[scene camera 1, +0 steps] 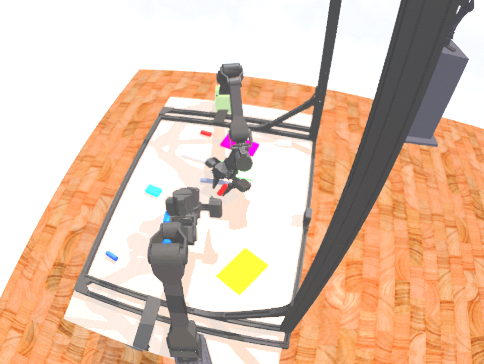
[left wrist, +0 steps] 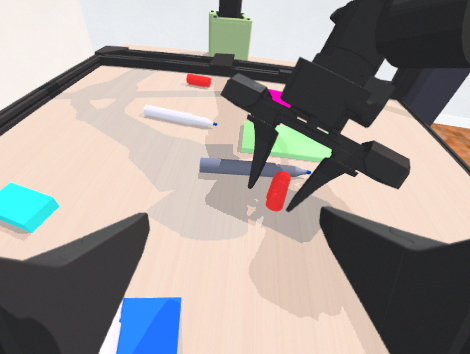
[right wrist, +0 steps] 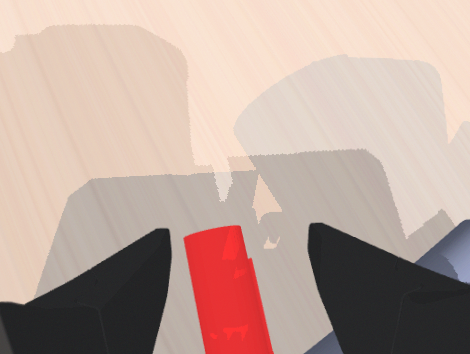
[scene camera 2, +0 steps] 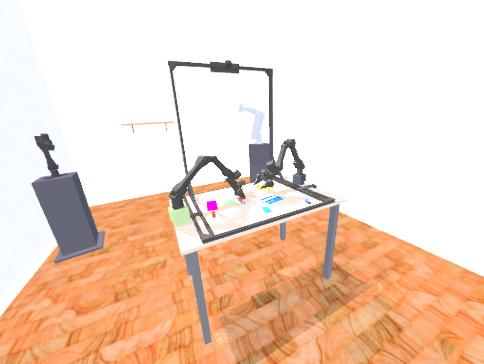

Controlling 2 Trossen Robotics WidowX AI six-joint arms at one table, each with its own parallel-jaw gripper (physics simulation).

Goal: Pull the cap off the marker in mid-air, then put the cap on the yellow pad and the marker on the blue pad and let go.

Path:
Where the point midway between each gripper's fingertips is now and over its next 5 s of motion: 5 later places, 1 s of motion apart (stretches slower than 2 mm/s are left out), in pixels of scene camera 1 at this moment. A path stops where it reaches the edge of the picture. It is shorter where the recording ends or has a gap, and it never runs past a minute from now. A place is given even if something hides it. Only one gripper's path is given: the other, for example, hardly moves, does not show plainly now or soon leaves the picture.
My left gripper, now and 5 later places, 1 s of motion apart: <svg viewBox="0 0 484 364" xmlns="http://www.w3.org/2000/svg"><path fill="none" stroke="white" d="M199 196L208 188L213 188L213 187L211 185L211 186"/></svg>

